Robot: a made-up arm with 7 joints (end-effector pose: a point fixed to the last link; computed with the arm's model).
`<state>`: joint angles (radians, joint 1 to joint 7).
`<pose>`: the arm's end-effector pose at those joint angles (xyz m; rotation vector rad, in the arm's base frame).
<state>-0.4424 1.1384 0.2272 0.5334 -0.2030 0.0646 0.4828</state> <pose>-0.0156 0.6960 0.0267 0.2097 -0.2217 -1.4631</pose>
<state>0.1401 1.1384 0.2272 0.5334 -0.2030 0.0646 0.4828</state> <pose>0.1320 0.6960 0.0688 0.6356 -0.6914 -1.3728</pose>
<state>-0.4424 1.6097 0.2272 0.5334 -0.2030 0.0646 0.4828</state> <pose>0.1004 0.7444 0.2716 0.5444 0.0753 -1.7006</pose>
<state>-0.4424 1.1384 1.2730 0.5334 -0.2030 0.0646 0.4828</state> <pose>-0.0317 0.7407 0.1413 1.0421 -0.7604 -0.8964</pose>
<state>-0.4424 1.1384 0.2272 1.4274 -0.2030 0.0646 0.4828</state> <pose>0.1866 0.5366 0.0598 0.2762 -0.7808 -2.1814</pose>
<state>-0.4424 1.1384 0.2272 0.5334 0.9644 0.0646 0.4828</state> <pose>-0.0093 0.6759 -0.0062 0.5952 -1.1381 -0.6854</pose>
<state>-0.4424 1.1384 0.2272 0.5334 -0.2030 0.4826 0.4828</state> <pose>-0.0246 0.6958 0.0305 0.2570 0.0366 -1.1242</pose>
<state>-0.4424 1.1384 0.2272 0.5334 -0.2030 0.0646 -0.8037</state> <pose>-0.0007 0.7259 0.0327 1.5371 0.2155 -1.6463</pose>
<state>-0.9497 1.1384 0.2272 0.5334 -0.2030 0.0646 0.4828</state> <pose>-0.1450 0.6960 0.0621 -0.1641 0.1900 -1.4679</pose>
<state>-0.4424 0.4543 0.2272 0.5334 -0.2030 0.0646 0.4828</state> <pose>-0.1390 0.4253 -0.2337 -0.2518 -0.6036 -1.0471</pose>
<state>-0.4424 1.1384 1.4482 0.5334 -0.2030 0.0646 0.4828</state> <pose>-0.0461 0.7444 0.1571 1.1699 -0.8415 -0.7773</pose>
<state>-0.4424 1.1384 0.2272 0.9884 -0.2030 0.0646 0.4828</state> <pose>0.1052 0.6348 0.0310 0.2455 -0.4951 -1.8359</pose>
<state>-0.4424 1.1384 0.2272 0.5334 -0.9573 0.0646 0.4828</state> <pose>0.0019 0.6992 0.0459 -0.0929 0.4596 -1.8147</pose>
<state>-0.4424 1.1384 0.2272 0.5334 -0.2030 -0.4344 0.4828</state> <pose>-0.0052 0.6914 0.0241 0.1383 -0.5538 -1.8491</pose>
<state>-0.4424 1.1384 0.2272 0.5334 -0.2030 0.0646 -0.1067</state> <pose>-0.0095 0.7110 0.0240 0.8083 -0.0360 -1.6019</pose>
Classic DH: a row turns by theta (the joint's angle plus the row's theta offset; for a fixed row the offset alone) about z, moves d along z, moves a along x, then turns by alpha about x. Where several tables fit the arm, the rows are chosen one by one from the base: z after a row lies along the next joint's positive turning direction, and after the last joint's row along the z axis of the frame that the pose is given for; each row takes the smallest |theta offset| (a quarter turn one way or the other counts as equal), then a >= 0, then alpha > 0; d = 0 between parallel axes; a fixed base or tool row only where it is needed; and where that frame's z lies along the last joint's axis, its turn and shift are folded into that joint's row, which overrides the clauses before.
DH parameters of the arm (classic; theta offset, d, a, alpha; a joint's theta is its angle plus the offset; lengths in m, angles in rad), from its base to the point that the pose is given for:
base (fixed): 0 0.294 -0.012 1.5708
joint 1: -1.5708 -0.156 0.007 -1.5708
joint 2: 1.5708 -0.013 0.01 -1.5708
joint 3: -1.5708 -0.312 0.006 1.5708
joint 4: 0 0.034 -0.007 -1.5708
joint 5: 0 -0.275 -0.028 -1.5708
joint 6: 1.5708 0.029 0.023 -1.5708
joint 7: -1.0726 0.0178 -0.0158 1.1037
tool (fixed): -2.5768 -0.0262 0 0

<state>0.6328 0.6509 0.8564 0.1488 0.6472 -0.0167 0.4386</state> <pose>0.3160 0.5173 -0.0884 0.7171 -1.9325 0.4861</pose>
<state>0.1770 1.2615 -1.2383 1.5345 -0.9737 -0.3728 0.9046</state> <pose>0.1268 0.4010 -0.0550 1.3600 -0.4007 2.5018</pose>
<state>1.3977 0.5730 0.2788 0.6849 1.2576 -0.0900 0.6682</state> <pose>0.4824 0.4519 0.3854 -0.3362 2.7298 -0.3371</pose>
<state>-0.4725 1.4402 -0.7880 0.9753 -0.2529 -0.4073 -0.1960</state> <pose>0.0042 0.6343 -0.0037 -0.3026 -0.3946 -2.6132</pose>
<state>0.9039 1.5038 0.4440 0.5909 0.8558 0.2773 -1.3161</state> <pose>0.0848 0.7717 0.3780 1.9114 -0.5600 1.2045</pose>
